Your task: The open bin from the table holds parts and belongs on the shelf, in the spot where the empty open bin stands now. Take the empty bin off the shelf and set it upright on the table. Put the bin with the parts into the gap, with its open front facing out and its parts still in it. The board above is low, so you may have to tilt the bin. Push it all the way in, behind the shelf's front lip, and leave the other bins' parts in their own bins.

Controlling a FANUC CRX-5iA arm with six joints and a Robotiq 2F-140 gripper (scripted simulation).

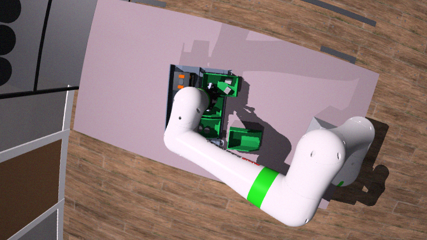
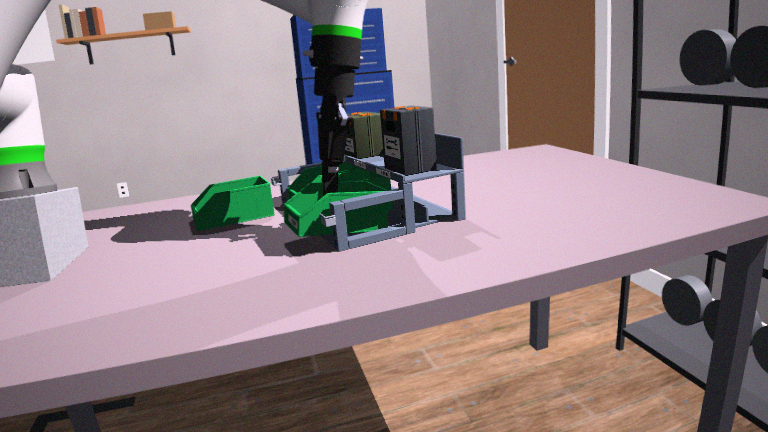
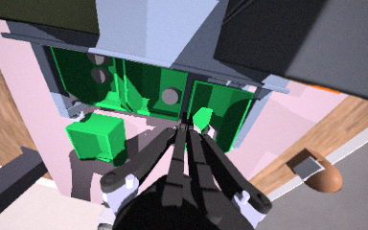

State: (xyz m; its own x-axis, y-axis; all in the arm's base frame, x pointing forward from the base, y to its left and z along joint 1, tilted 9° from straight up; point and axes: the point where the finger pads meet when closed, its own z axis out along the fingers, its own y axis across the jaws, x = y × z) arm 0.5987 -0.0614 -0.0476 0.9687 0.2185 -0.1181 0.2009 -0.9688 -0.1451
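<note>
Right now the round part is 7 cm below my hand, 5 cm to the left of it and 1 cm ahead of it. Round my hand: grey shelf 8 cm to the left, 7 cm ahead, 3 cm below; then dark grey box 16 cm ahead, 7 cm above, 2 cm to the right.
</note>
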